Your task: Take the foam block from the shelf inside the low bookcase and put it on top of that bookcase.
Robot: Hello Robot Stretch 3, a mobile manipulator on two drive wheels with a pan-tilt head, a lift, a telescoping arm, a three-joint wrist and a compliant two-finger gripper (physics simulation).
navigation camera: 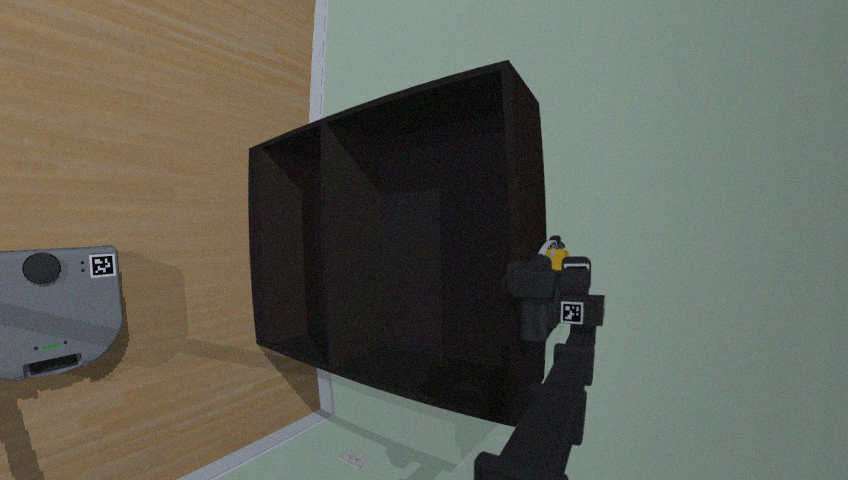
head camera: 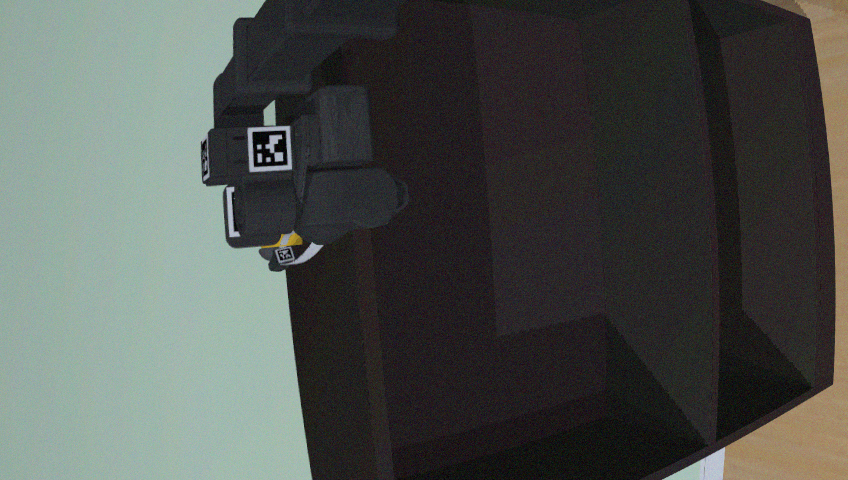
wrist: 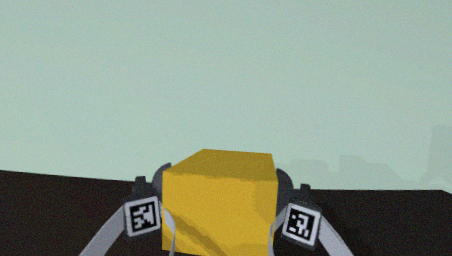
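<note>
Dark low bookcase (head camera: 471,329), also (wrist: 48,207). Yellow foam block (wrist: 213,195). My gripper (navigation camera: 557,261), also (wrist: 222,185).
</note>
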